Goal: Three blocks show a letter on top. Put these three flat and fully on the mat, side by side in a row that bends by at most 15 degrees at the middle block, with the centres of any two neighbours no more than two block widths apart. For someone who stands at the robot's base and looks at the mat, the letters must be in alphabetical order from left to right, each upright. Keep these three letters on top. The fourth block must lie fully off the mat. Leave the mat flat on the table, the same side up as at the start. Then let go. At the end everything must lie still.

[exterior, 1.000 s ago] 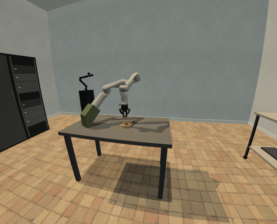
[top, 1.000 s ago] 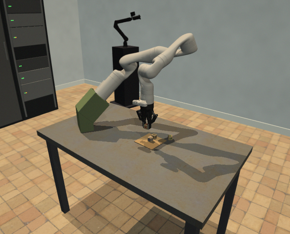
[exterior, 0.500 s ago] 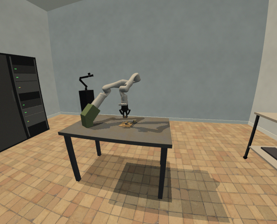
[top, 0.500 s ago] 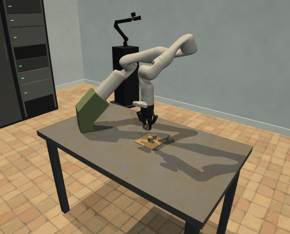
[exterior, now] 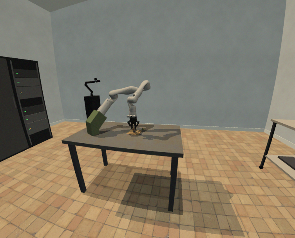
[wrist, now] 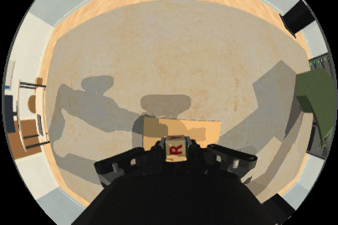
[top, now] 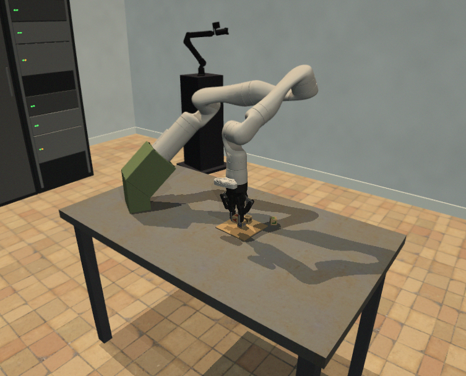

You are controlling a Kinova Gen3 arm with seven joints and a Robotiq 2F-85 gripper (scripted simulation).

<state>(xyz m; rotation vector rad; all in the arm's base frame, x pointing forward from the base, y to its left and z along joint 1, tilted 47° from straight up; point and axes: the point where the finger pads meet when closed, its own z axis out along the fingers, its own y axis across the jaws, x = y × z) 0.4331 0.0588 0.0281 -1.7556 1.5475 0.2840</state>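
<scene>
My gripper is now 20 mm past the tan mat, 40 mm to the right of it and 60 mm above it.
</scene>
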